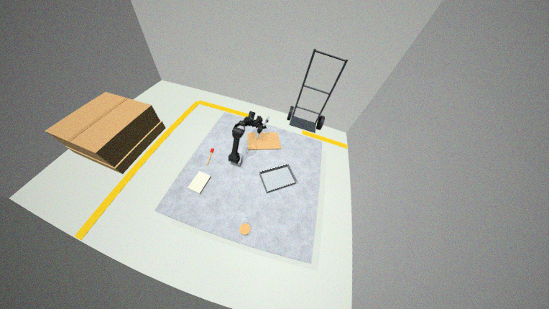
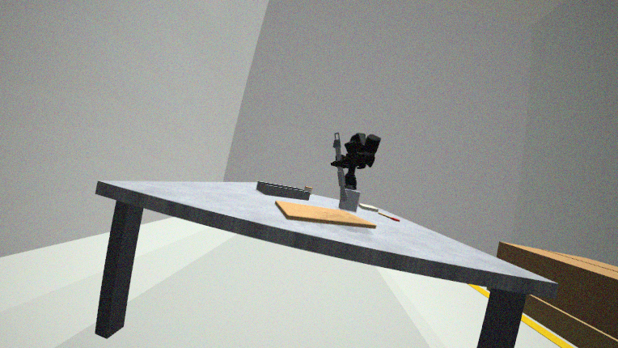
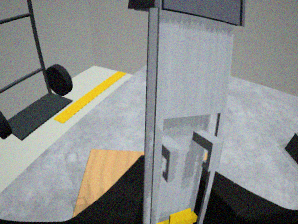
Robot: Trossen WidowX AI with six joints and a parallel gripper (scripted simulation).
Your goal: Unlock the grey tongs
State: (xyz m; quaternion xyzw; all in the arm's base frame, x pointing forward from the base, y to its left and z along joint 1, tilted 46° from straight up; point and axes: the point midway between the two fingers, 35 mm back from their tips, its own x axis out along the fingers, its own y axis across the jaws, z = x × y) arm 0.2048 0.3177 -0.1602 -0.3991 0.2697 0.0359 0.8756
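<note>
My gripper tip is 30 mm past the yellow lock piece, 10 mm to the left of it and 10 mm below it. Round my gripper tip: wooden board 210 mm below; red-tipped match 500 mm behind, 300 mm to the right, 210 mm below; roasting tin 440 mm to the right, 190 mm below, 190 mm ahead.
</note>
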